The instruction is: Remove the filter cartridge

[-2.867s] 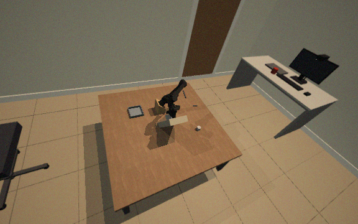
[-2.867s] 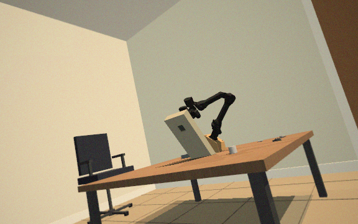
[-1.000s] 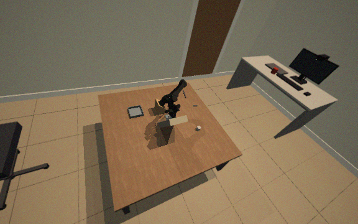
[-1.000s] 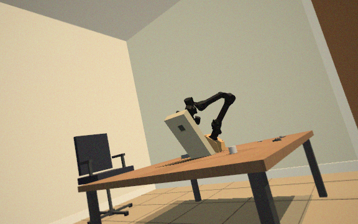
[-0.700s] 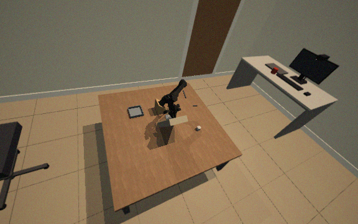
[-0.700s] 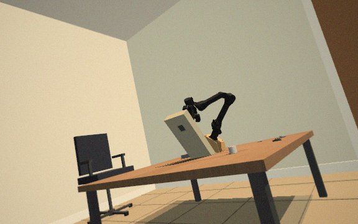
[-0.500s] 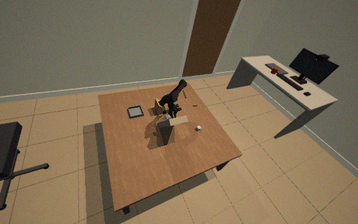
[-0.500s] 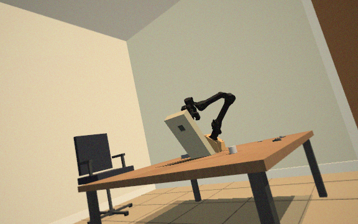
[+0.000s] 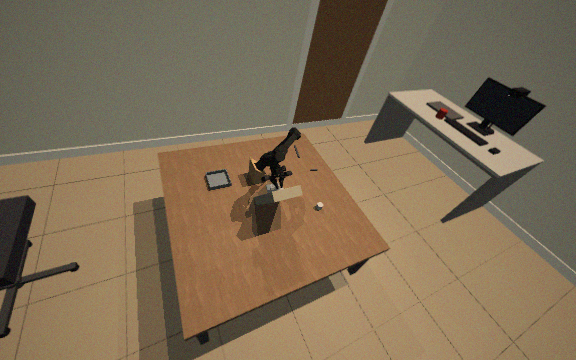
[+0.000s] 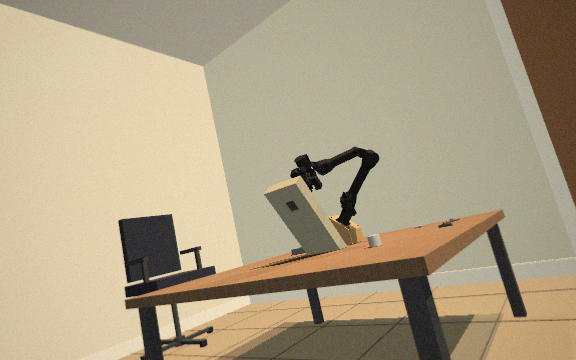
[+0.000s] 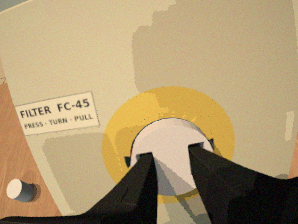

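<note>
Right now my gripper tip is 3 cm past the beige service panel and 9 cm above it. Round my gripper tip: tray (43 cm behind, 24 cm to the right, 25 cm below); round white filter cartridge (1 cm ahead, 1 cm below).
</note>
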